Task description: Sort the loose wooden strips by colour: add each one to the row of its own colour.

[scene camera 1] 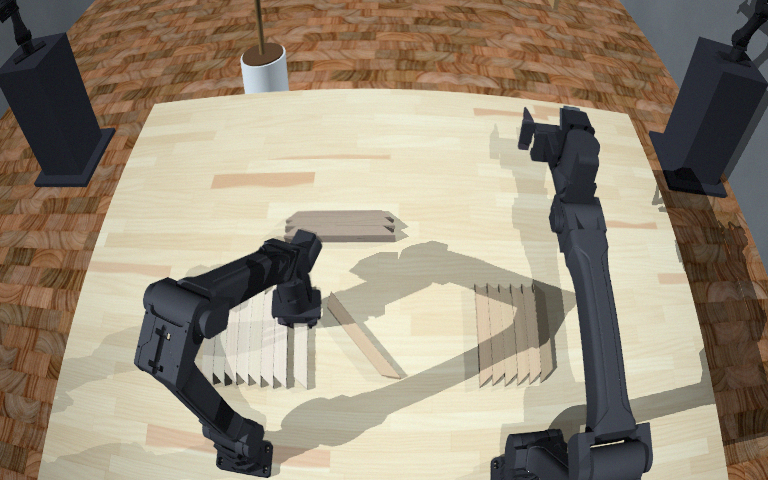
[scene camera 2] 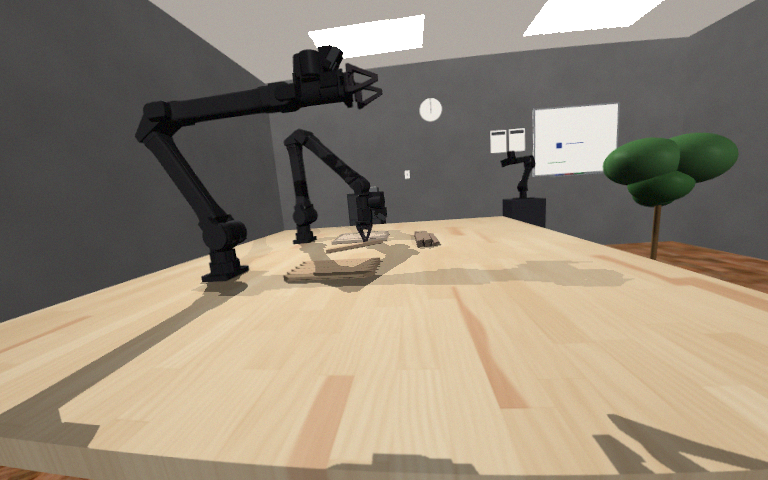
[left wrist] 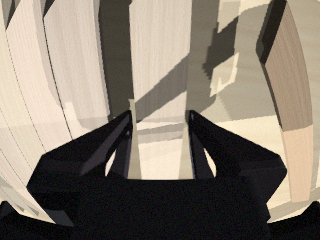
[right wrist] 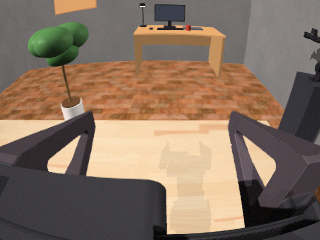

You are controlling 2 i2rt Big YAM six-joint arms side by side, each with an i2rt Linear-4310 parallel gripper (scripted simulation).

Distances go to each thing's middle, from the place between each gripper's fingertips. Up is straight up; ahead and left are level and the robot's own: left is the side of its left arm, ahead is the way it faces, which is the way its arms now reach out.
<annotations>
Now: right hand [scene camera 2: 380, 85] 19 cm past the tan strip [scene camera 1: 349, 325], 33 cm to the right of it and 49 cm above it.
The tan strip lies 13 cm to the right of my left hand [scene camera 1: 301, 326] and 2 cm behind it.
</annotations>
